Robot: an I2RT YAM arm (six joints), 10 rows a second.
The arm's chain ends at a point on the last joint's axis. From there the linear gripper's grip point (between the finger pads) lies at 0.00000 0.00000 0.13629 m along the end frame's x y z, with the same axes.
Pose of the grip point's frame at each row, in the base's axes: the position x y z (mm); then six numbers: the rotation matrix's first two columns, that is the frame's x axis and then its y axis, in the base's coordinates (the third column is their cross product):
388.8 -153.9 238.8 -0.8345 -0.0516 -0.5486 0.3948 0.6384 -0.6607
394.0 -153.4 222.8 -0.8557 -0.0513 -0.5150 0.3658 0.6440 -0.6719
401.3 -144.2 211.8 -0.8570 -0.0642 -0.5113 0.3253 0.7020 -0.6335
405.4 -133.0 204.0 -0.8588 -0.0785 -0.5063 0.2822 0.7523 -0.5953
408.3 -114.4 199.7 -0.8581 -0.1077 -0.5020 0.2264 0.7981 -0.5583
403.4 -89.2 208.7 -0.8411 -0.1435 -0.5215 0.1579 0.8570 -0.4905
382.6 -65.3 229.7 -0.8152 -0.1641 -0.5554 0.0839 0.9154 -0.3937
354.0 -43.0 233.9 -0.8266 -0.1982 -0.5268 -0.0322 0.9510 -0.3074
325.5 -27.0 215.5 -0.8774 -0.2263 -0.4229 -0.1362 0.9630 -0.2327
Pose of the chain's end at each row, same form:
336.4 -49.2 308.6 -0.8345 -0.0516 -0.5486 0.3948 0.6384 -0.6607
344.1 -49.4 295.3 -0.8557 -0.0513 -0.5150 0.3658 0.6440 -0.6719
346.8 -47.5 290.9 -0.8570 -0.0642 -0.5113 0.3253 0.7020 -0.6335
347.1 -43.8 289.0 -0.8588 -0.0785 -0.5063 0.2822 0.7523 -0.5953
345.5 -33.6 289.7 -0.8581 -0.1077 -0.5020 0.2264 0.7981 -0.5583
332.9 -21.7 303.9 -0.8411 -0.1435 -0.5215 0.1579 0.8570 -0.4905
304.5 -15.2 329.5 -0.8152 -0.1641 -0.5554 0.0839 0.9154 -0.3937
277.4 -10.7 341.9 -0.8266 -0.1982 -0.5268 -0.0322 0.9510 -0.3074
262.8 -7.0 334.9 -0.8774 -0.2263 -0.4229 -0.1362 0.9630 -0.2327

